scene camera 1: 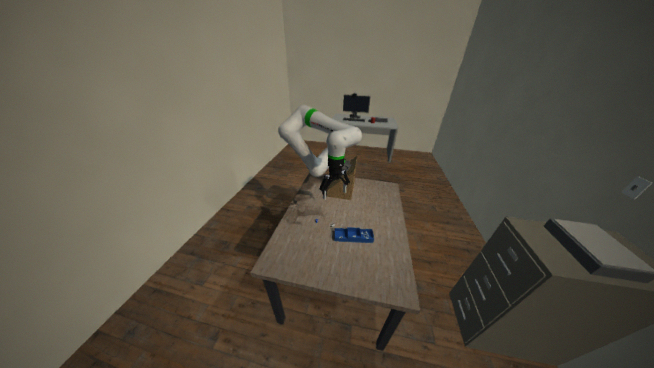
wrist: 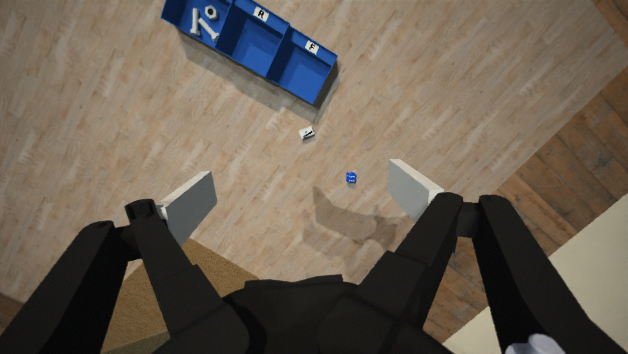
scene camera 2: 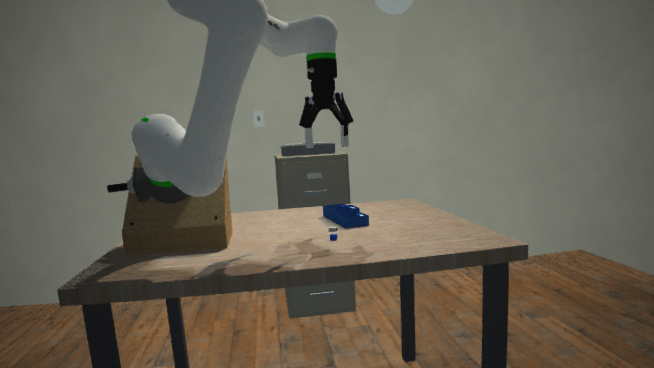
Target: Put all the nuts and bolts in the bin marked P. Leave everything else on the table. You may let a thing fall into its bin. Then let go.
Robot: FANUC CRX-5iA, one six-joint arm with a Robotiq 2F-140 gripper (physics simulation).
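Places are measured from the arm's base along level axes (x up, y ahead, z left), in metres.
Pixels of known places: gripper, fingertip midpoint: (scene camera 1: pixel 334 195) (wrist: pixel 301 181) (scene camera 2: pixel 326 147).
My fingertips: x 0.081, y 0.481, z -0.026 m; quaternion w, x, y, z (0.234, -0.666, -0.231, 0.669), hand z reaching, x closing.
For each thing: its top centre in the pictures, then the offset to it from my fingertips. "*": a spot on its surface instead.
- blue three-bin tray, top centre: (wrist: pixel 251 35) (scene camera 2: pixel 344 207) (scene camera 1: pixel 353 232) dx -0.221, dy +0.079, dz +0.148 m
- pale nut, top centre: (wrist: pixel 210 11) dx -0.252, dy +0.072, dz +0.224 m
- bin marked R, surface spot: (wrist: pixel 255 47) * dx -0.261, dy +0.070, dz +0.145 m
- small white block with black marks, top centre: (wrist: pixel 306 132) (scene camera 2: pixel 332 227) (scene camera 1: pixel 332 224) dx -0.256, dy +0.005, dz -0.002 m
- tray's F bin, surface spot: (wrist: pixel 300 75) * dx -0.261, dy +0.078, dz +0.061 m
- blue die, top centre: (wrist: pixel 351 178) (scene camera 2: pixel 333 234) (scene camera 1: pixel 316 220) dx -0.251, dy -0.017, dz -0.121 m
A blue three-bin tray (scene camera 1: pixel 348 240) (scene camera 2: pixel 344 219) stands on the table. In the wrist view, two pale bolts (wrist: pixel 194 22) (wrist: pixel 208 29) and a pale nut (wrist: pixel 210 12) lie in its end bin (wrist: pixel 172 12), beside the bin marked R (wrist: pixel 255 47). The end bin's label is outside the view. My gripper (scene camera 1: pixel 335 192) (scene camera 2: pixel 326 137) (wrist: pixel 301 181) is open and empty, high above the table and off to the robot-base side of the tray. No nut or bolt shows on the table.
A small white block with black marks (scene camera 1: pixel 332 225) (scene camera 2: pixel 333 229) (wrist: pixel 306 133) lies near the tray's F bin (wrist: pixel 300 75). A blue die (scene camera 1: pixel 316 220) (scene camera 2: pixel 333 237) (wrist: pixel 351 177) lies farther from the tray. The wooden robot base (scene camera 2: pixel 175 230) stands on the table.
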